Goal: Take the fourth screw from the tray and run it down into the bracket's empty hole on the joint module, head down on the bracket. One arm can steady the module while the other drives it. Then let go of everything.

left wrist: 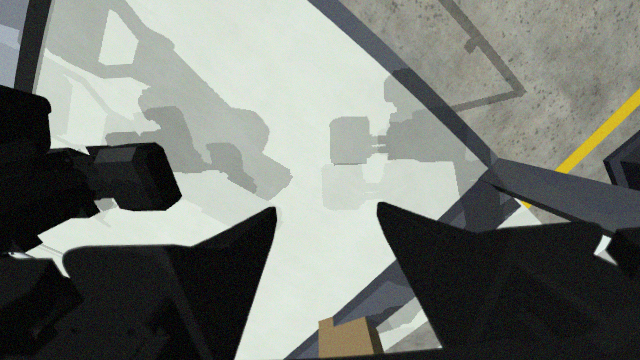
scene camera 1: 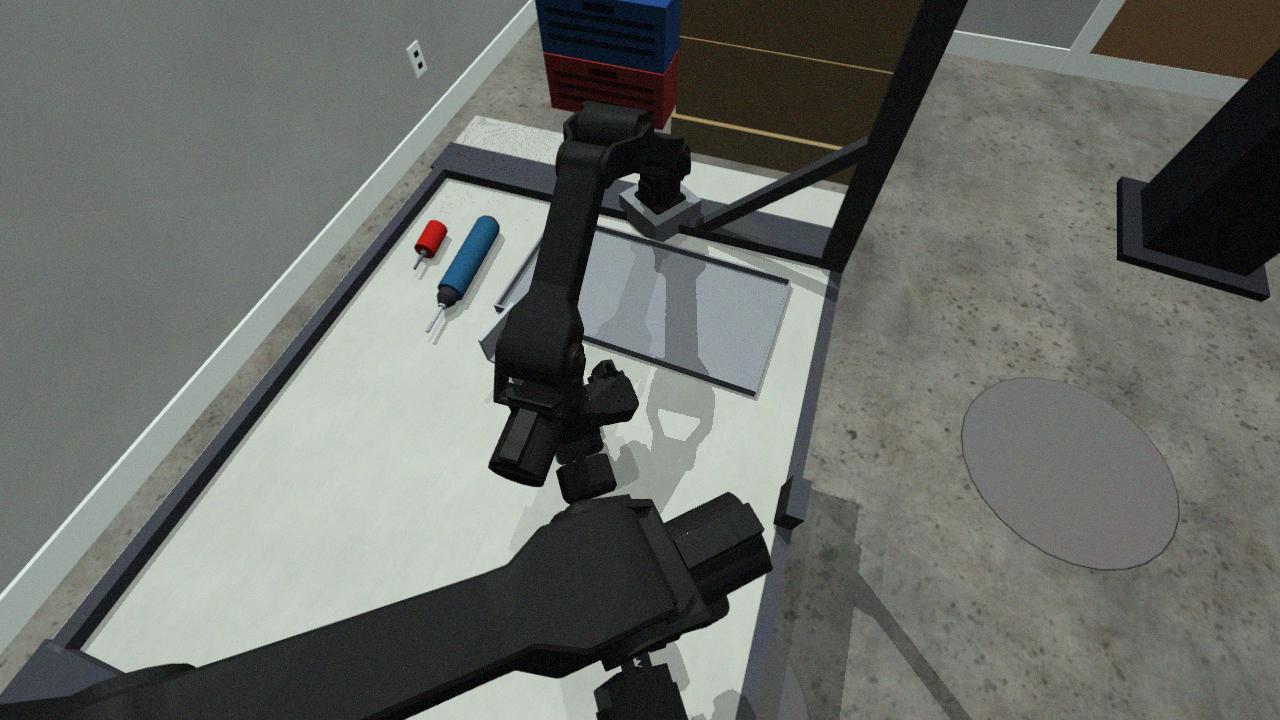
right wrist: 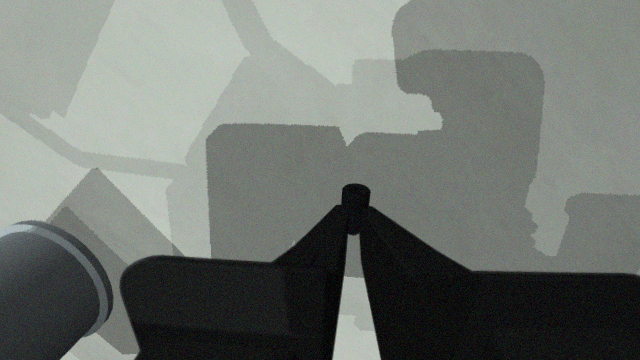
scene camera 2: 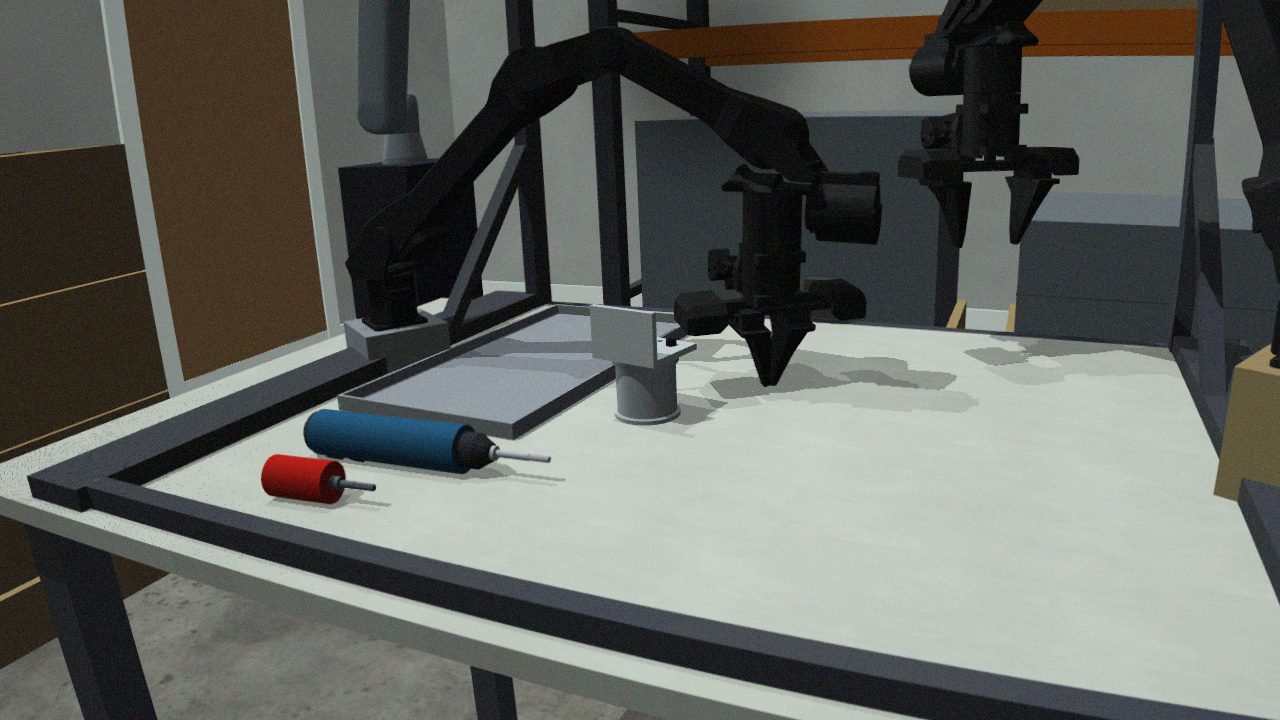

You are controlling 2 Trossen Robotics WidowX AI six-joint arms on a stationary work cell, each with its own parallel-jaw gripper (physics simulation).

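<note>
The grey joint module stands upright on the table, with the bracket on top; a dark screw head shows on its flange. The empty hole cannot be made out. My right gripper points down low over the table, beside the module. It is shut on a black screw, whose head sticks up past the fingertips. My left gripper is open and empty, high above the table. The tray lies behind the module; no screw can be made out in it.
A blue driver and a shorter red tool lie on the table in front of the tray in scene camera 2. A dark frame runs around the table's edge.
</note>
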